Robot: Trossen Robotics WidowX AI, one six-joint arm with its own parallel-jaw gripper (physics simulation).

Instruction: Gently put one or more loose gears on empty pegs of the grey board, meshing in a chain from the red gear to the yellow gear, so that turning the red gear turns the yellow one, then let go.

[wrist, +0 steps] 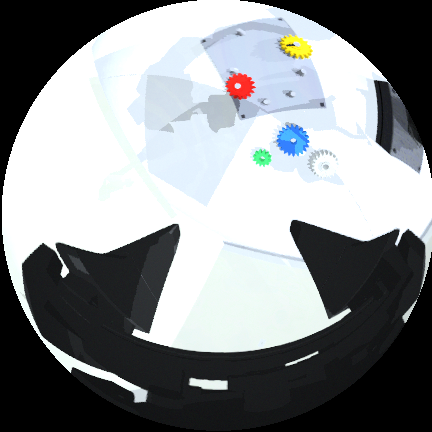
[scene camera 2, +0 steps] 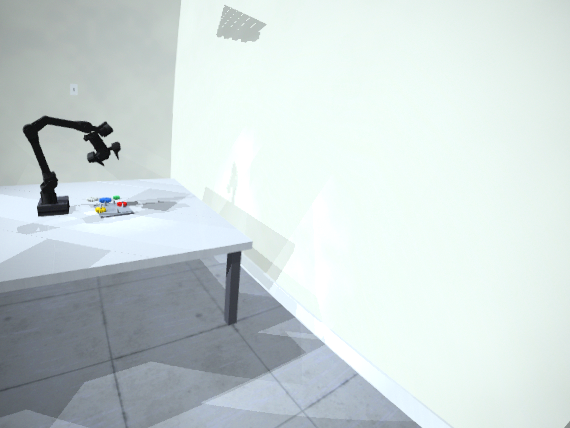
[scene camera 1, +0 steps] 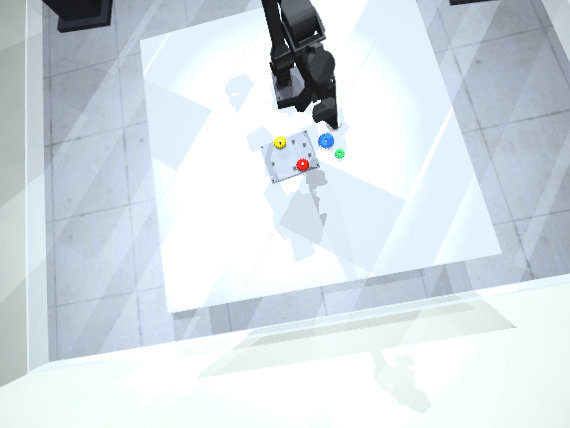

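Seen in the pictures: gripper, between the fingertips: (wrist: 236,227) (scene camera 2: 111,162) (scene camera 1: 335,119); arm's base, origin of its link: (scene camera 2: 49,202) (scene camera 1: 284,79).
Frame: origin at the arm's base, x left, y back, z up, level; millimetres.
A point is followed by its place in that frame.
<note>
The grey board (scene camera 1: 287,157) {y -320, x -4, z -48 mm} (scene camera 2: 112,213) {y -316, x -77, z -48 mm} (wrist: 270,62) {y -302, x 9, z -48 mm} lies on the table. The red gear (scene camera 1: 302,167) {y -374, x 56, z -33 mm} (scene camera 2: 122,204) (wrist: 245,89) {y -348, x 66, z -33 mm} and yellow gear (scene camera 1: 280,146) {y -274, x -31, z -38 mm} (scene camera 2: 101,210) {y -260, x -57, z -36 mm} (wrist: 304,50) sit on it, apart, with several empty pegs. Beside the board lie the loose blue gear (scene camera 1: 326,144) {y -281, x 159, z -39 mm} (scene camera 2: 105,200) {y -265, x 133, z -40 mm} (wrist: 300,137) {y -247, x 150, z -39 mm}, the smaller green gear (scene camera 1: 340,156) {y -336, x 212, z -41 mm} (scene camera 2: 116,197) {y -323, x 197, z -42 mm} (wrist: 257,158) {y -331, x 212, z -40 mm} and the white gear (scene camera 2: 92,199) {y -188, x 174, z -44 mm} (wrist: 317,162) {y -200, x 195, z -41 mm}, partly hidden by the gripper in scene camera 1. My gripper (scene camera 2: 110,162) {y -306, x 162, z 177 mm} (wrist: 236,227) {y -306, x 162, z 177 mm} is open and empty, high above the table.
The arm's base (scene camera 1: 290,89) {y -49, x 25, z 1 mm} (scene camera 2: 53,206) {y -29, x -44, z -9 mm} (wrist: 406,137) stands on the white table (scene camera 1: 210,250) {y -691, x -340, z -56 mm} (scene camera 2: 175,230) {y -611, x -335, z -56 mm}, near the yellow gear's side of the board. A wall (scene camera 2: 400,175) rises past the table's edge.
</note>
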